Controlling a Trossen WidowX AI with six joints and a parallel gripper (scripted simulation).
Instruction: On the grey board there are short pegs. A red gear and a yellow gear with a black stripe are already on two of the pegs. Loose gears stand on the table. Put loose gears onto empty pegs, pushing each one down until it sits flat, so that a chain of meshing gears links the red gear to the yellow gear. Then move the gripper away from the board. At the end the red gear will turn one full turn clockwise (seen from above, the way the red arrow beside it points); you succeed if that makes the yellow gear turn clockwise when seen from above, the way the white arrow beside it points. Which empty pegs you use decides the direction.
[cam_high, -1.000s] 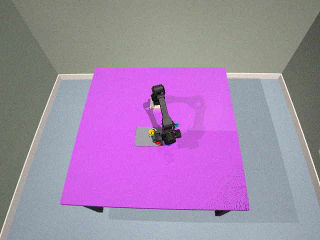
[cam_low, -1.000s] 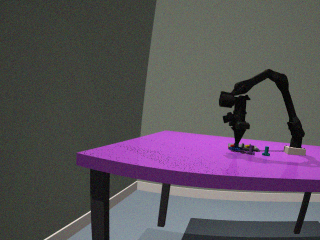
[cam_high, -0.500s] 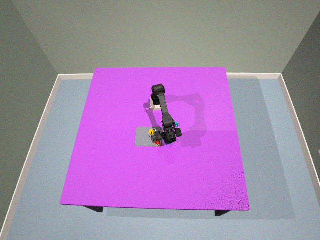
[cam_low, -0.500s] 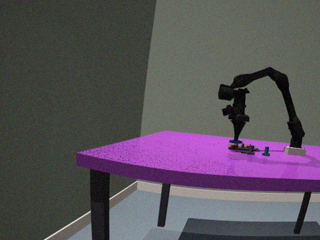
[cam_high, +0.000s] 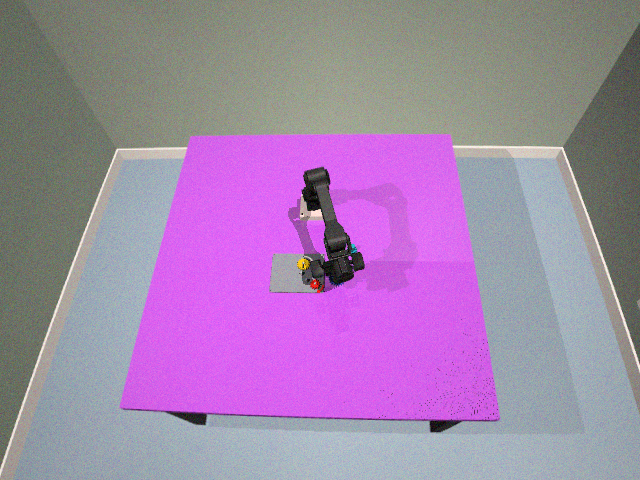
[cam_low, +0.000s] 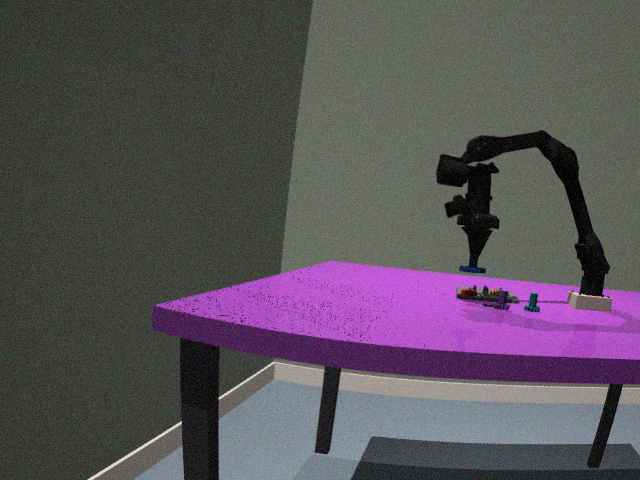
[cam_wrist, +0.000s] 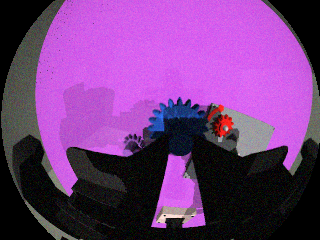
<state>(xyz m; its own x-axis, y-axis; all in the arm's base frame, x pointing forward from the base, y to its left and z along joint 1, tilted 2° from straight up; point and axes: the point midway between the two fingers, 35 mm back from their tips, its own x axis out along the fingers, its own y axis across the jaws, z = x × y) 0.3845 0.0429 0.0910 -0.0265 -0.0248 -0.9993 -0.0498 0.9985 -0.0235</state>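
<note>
Right now the red gear is 80 mm to the right of my gripper tip, 80 mm below it and 20 mm behind it. The rest, counted from my gripper tip: red arrow: 90 mm below, 70 mm to the right; then purple gear: 80 mm below, 70 mm to the left, 70 mm behind; then blue gear: 10 mm below.
</note>
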